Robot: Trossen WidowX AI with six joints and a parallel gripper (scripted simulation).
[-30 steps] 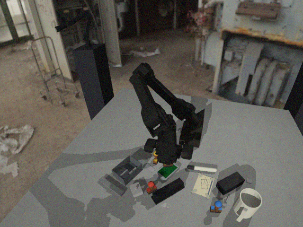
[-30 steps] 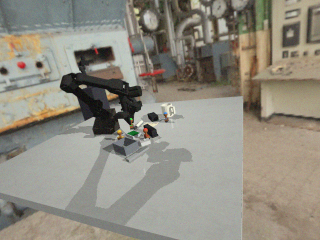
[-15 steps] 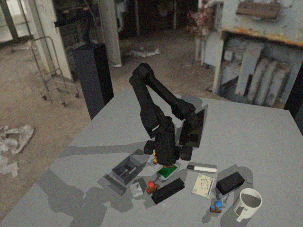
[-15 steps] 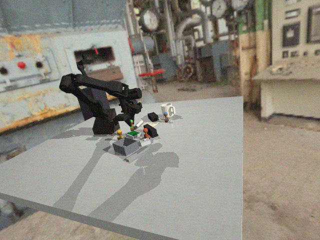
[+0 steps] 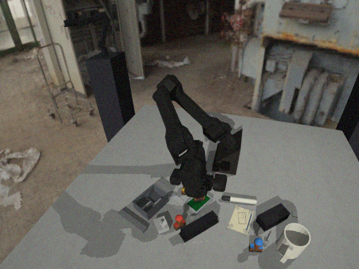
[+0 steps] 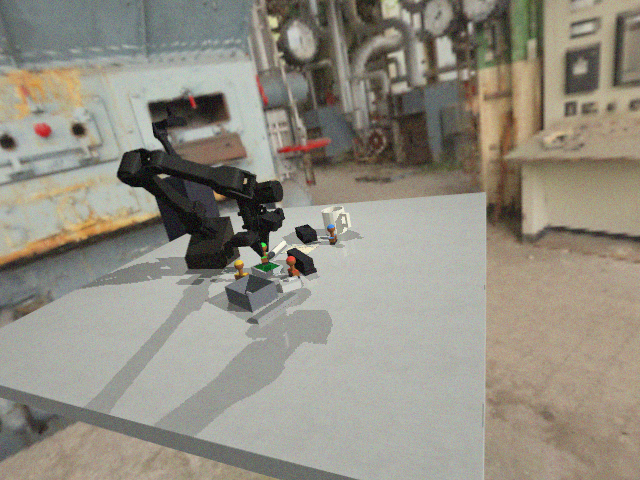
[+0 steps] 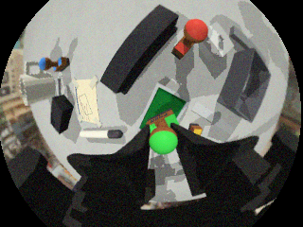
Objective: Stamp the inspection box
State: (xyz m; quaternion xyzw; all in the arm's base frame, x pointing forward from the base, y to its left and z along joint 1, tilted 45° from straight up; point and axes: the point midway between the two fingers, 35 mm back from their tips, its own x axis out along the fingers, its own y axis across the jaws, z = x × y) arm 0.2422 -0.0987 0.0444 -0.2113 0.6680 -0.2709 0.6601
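Now: gripper tip 5 cm above the green ink pad. Also, from my gripper tip: green-knobbed stamp 1 cm below; then yellow-knobbed stamp 7 cm to the right, 5 cm behind, 3 cm below; then long black block 10 cm ahead, 4 cm below, 2 cm to the left.
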